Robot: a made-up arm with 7 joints.
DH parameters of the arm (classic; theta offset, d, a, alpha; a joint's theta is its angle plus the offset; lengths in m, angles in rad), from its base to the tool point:
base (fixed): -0.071 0 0 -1.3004
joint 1: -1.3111 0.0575 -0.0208 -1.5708
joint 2: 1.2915 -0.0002 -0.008 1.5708
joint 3: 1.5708 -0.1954 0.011 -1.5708
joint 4: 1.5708 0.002 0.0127 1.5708
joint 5: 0 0.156 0.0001 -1.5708
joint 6: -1.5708 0 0.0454 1.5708
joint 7: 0 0.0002 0 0
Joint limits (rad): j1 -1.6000..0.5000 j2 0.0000..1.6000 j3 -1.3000..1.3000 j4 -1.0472..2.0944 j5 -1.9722..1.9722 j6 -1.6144..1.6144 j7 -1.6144..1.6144
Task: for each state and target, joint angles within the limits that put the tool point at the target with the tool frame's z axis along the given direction. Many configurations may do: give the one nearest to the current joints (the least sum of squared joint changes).
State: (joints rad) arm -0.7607 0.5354 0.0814 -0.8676 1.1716 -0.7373 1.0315
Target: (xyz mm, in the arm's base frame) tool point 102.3 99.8 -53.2 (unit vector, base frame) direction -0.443 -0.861 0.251
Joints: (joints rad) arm -0.0247 0.0000 0.3253 -1.0449 0.7549 -0.2448 1.0315
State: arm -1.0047 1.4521 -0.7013 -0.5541 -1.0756 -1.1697 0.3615
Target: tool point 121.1 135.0 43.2 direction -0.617 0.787 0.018
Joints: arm -0.2103 1.3729 0.1326 -0.9000 -1.3919 -1.3383 0.3615
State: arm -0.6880 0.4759 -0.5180 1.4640 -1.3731 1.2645 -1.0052
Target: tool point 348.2 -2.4 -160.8 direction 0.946 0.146 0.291
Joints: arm -1.2005 0.2330 -0.4180 0.9783 -1.3851 0.9387 -1.0052
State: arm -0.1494 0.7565 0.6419 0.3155 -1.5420 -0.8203 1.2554
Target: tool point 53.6 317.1 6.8 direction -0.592 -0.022 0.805
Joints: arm 0.5000 0.8729 1.1417 -0.2666 -1.4627 -0.1827 1.2554
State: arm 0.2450 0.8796 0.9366 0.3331 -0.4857 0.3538 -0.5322
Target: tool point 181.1 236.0 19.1 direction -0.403 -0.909 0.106
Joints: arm 0.1109 1.3466 0.5746 -0.2482 -0.0396 -0.2779 -0.5322
